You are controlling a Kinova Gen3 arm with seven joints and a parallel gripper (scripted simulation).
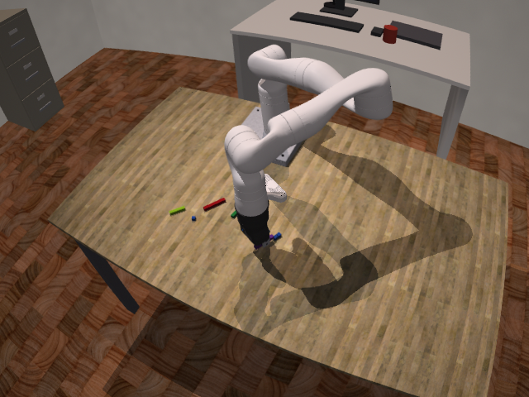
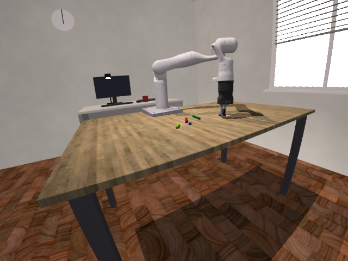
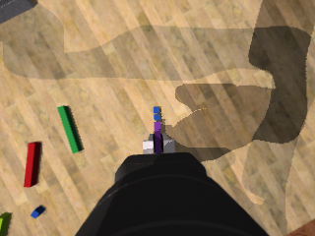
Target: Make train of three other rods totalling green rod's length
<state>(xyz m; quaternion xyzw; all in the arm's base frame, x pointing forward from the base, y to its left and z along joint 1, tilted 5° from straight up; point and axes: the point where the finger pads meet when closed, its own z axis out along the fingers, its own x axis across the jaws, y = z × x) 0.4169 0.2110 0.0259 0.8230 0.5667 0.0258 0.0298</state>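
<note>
The green rod is 13 cm to the right of my hand, 7 cm behind it and 3 cm below it. From my hand the other things lie so: red rod (20 cm to the right, 5 cm behind, 3 cm below); then purple rod (1 cm below); then lime rod (29 cm to the right, 3 cm below, 3 cm ahead).
</note>
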